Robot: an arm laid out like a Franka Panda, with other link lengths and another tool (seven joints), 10 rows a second.
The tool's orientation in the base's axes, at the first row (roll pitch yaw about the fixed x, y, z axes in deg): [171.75, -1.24, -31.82]
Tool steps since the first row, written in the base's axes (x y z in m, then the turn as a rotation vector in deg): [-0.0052, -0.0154, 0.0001, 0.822, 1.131, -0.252]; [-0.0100, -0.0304, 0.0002, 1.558, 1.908, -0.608]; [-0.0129, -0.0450, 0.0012, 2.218, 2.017, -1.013]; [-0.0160, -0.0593, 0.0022, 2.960, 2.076, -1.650]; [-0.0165, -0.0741, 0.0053, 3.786, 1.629, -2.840]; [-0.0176, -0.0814, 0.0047, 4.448, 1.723, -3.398]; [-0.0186, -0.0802, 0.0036, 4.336, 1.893, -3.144]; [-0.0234, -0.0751, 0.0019, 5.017, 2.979, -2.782]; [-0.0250, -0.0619, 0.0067, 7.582, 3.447, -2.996]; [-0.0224, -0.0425, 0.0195, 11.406, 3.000, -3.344]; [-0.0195, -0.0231, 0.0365, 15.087, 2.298, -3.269]
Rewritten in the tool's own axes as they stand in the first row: [0.0037, 0.0157, 0.0023, 0.097, -1.416, 0.051]; [0.0075, 0.0308, 0.0044, 0.305, -2.506, 0.258]; [0.0128, 0.0447, 0.0055, 0.799, -3.001, 0.606]; [0.0177, 0.0585, 0.0066, 1.385, -3.531, 1.186]; [0.0252, 0.0716, 0.0056, 2.296, -3.760, 2.375]; [0.0281, 0.0782, 0.0072, 2.797, -4.266, 2.877]; [0.0266, 0.0776, 0.0082, 2.618, -4.314, 2.609]; [0.0197, 0.0756, 0.0095, 2.631, -5.530, 2.067]; [0.0115, 0.0660, 0.0031, 4.559, -7.299, 2.069]; [0.0038, 0.0502, -0.0123, 8.036, -8.979, 2.254]; [-0.0036, 0.0349, -0.0319, 11.534, -10.310, 2.061]
